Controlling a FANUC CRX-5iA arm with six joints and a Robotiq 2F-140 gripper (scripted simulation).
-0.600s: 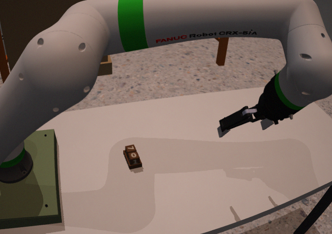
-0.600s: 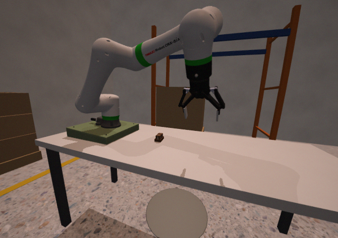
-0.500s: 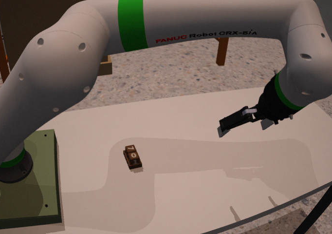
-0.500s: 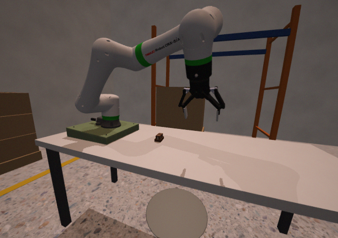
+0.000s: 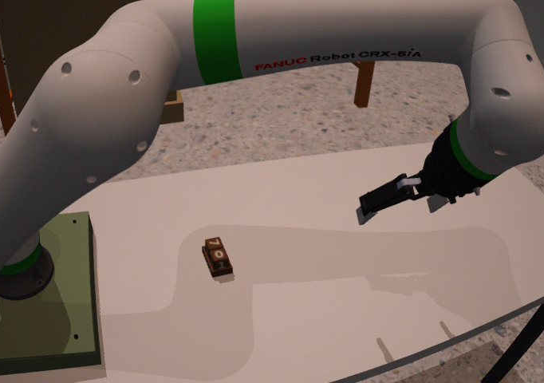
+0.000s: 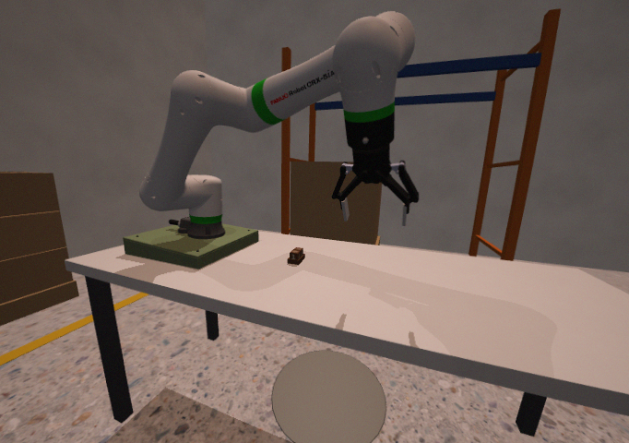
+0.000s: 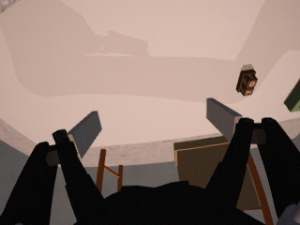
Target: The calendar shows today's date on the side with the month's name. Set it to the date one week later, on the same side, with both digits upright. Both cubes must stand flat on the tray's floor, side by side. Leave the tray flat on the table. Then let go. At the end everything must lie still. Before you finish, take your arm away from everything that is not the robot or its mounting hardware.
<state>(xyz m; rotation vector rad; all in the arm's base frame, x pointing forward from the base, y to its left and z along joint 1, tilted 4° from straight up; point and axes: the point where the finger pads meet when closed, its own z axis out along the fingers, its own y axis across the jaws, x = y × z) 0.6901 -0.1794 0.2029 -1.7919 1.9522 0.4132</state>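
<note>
My gripper is now 28 cm past the brown tray, 17 cm to the right of it and 21 cm above it.
</note>
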